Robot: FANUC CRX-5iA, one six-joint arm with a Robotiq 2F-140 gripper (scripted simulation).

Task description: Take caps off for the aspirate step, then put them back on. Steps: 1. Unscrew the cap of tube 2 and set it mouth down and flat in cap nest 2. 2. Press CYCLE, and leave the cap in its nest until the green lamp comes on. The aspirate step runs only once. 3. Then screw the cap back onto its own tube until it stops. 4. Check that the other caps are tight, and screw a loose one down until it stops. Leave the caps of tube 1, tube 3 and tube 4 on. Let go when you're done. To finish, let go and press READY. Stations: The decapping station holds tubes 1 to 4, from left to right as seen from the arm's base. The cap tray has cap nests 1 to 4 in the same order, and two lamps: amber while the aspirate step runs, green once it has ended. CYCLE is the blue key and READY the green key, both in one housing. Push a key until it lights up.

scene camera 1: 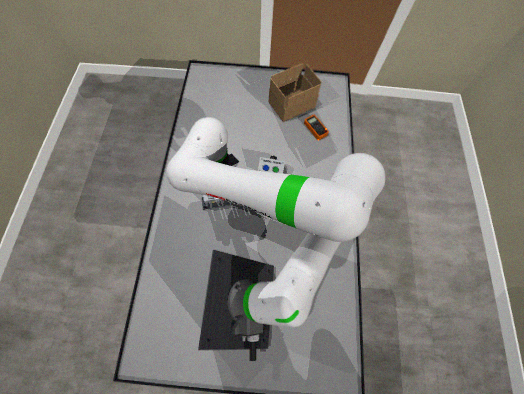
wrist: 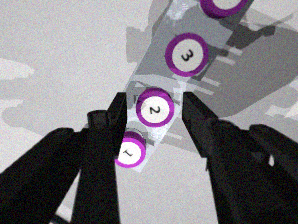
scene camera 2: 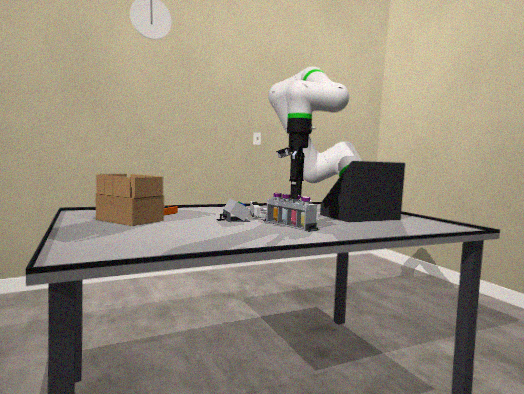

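Observation:
A cardboard box (scene camera 2: 113, 203) is here, and you'd get it in scene camera 1 too (scene camera 1: 298, 91), but in the wrist view the box is out of frame. I can also see a cap 1 (wrist: 133, 149) and a cap 3 (wrist: 186, 55). My gripper (scene camera 2: 295, 198) is there as well, and the wrist view has the gripper too (wrist: 154, 106).

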